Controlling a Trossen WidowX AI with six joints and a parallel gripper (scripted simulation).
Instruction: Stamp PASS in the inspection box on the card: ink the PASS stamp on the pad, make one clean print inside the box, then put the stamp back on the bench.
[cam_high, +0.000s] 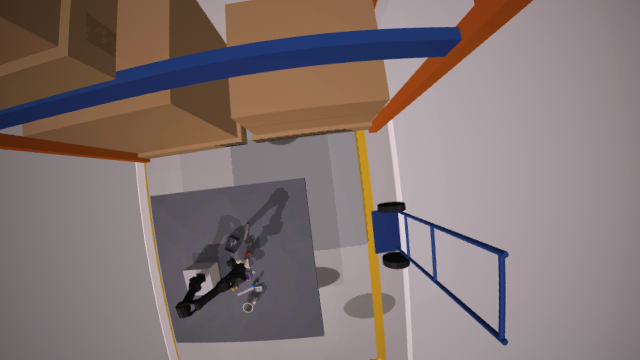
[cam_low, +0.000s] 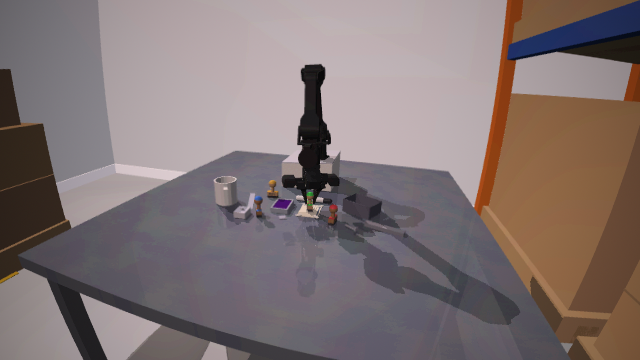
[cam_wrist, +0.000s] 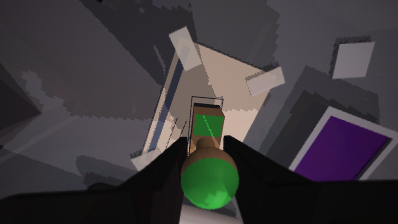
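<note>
My gripper tip is right at the green-knobbed stamp. From my gripper tip the other things lie so: cream card: 30 mm below; marker: 80 mm behind, 10 mm to the left, 10 mm below; purple ink pad: 100 mm to the right, 20 mm below, 20 mm ahead.
</note>
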